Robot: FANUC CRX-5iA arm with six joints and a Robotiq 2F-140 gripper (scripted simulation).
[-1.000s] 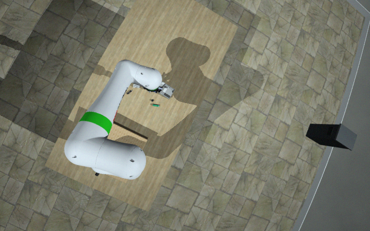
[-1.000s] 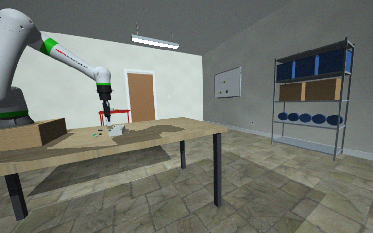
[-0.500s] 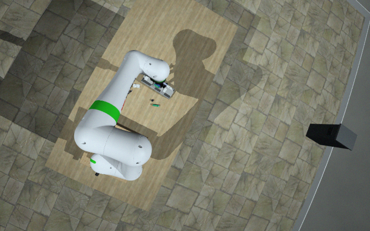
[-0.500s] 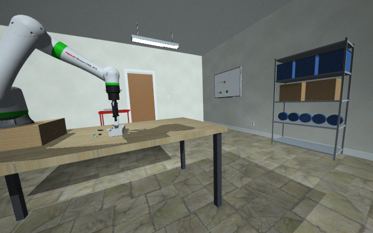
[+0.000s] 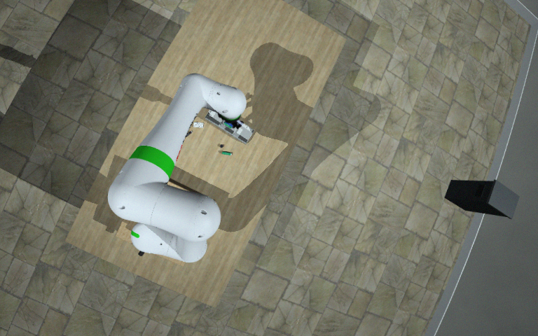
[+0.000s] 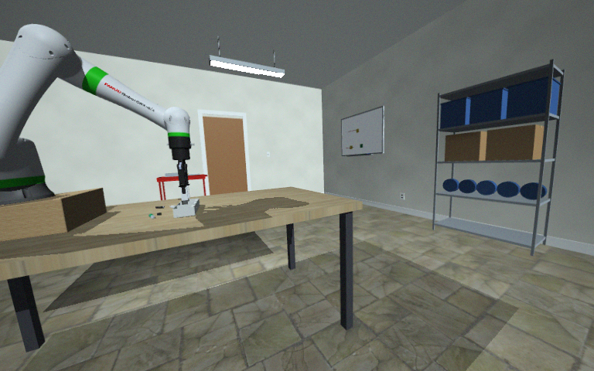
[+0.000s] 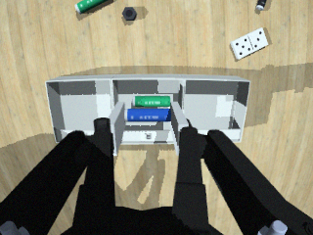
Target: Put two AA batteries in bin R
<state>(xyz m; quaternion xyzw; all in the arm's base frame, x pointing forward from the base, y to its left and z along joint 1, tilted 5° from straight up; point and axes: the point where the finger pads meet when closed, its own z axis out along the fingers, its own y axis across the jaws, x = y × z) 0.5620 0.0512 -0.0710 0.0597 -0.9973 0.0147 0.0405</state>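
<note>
My gripper is now 30 mm above the blue AA battery. Also, from my hand: grey bin 10 mm ahead, 70 mm below; then white domino 100 mm behind, 130 mm to the left, 80 mm below; then small black round part 110 mm behind, 40 mm to the right, 90 mm below.
</note>
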